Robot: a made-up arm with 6 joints. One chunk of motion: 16 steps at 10 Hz.
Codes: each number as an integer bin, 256 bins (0 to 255) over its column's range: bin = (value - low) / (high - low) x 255, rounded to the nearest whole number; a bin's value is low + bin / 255 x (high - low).
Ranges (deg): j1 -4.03..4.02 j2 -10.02..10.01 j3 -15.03..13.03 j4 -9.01..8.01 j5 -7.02..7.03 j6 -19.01..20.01
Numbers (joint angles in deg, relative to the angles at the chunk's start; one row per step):
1: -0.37 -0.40 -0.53 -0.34 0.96 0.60
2: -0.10 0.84 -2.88 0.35 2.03 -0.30
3: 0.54 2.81 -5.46 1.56 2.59 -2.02
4: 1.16 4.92 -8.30 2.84 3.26 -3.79
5: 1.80 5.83 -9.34 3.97 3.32 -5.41
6: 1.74 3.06 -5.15 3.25 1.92 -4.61
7: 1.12 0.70 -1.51 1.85 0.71 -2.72
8: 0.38 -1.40 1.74 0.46 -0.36 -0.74
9: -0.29 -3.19 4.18 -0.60 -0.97 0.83
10: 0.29 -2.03 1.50 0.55 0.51 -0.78
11: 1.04 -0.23 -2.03 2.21 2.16 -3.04
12: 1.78 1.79 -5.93 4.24 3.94 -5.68
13: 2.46 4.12 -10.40 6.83 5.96 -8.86
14: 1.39 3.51 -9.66 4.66 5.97 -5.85
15: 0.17 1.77 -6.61 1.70 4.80 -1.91
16: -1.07 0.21 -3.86 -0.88 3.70 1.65
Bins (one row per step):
1: 116 122 132 130 145 128
2: 124 138 110 140 164 122
3: 145 163 87 158 174 111
4: 164 190 61 178 187 99
5: 185 202 52 194 188 89
6: 183 167 90 184 162 94
7: 163 136 123 163 140 106
8: 140 110 152 142 121 119
9: 118 87 175 126 110 130
10: 137 102 150 143 137 119
11: 161 125 118 168 167 104
12: 184 150 83 199 199 87
13: 206 180 42 237 236 66
14: 172 172 49 205 236 86
15: 133 150 77 160 215 112
16: 94 130 102 122 195 135

